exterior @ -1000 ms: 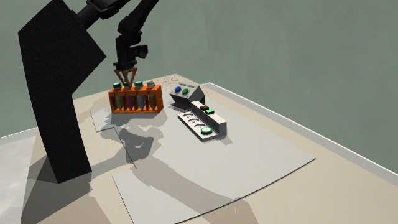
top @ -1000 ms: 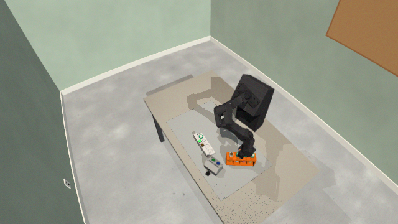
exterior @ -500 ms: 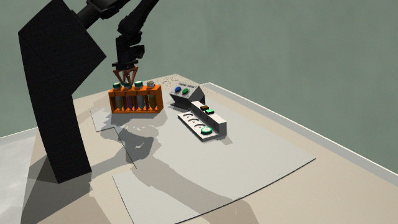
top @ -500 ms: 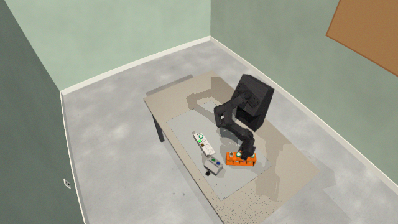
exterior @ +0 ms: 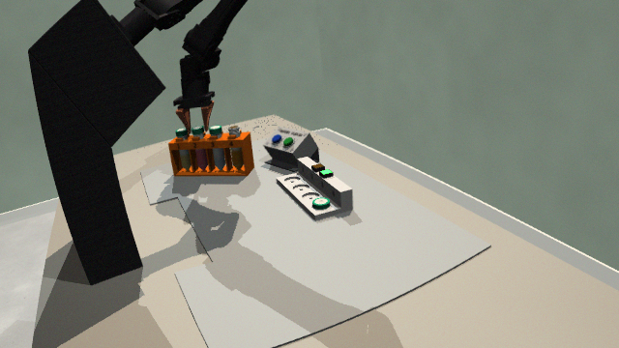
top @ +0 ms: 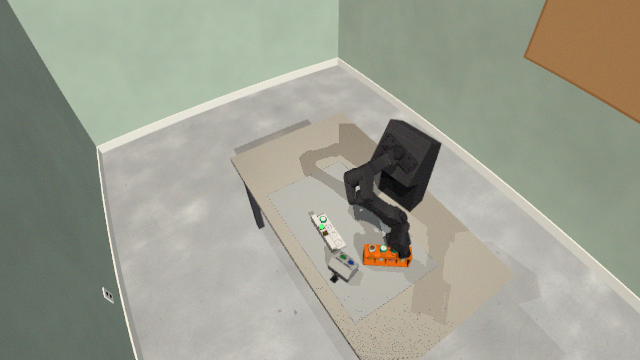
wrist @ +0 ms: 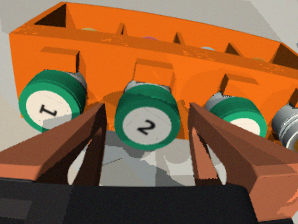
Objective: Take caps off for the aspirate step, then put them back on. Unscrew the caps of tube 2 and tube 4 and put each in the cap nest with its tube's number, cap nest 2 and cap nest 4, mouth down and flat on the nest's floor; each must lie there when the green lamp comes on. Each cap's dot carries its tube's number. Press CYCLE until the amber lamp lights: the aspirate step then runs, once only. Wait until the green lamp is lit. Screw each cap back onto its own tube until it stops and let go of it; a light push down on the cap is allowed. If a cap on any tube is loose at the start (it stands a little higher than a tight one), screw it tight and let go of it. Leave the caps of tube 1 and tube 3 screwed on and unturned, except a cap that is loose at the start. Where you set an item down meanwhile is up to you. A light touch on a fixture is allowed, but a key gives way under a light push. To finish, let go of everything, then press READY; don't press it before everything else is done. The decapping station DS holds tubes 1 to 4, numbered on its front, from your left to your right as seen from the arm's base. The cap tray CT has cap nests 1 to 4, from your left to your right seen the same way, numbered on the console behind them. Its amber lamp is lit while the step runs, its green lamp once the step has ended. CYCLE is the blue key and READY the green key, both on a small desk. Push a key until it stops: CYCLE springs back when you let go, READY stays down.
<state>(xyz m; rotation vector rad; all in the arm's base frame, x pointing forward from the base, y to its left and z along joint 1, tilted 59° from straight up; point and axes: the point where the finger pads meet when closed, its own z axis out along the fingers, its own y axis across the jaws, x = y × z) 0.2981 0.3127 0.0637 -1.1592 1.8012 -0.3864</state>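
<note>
The cap 1 is 50 mm behind my hand and 20 mm to the left of it. Also, from my hand: green ready key: 230 mm ahead, 60 mm to the right, 50 mm below; blue cycle key: 200 mm ahead, 50 mm below, 20 mm to the right.
</note>
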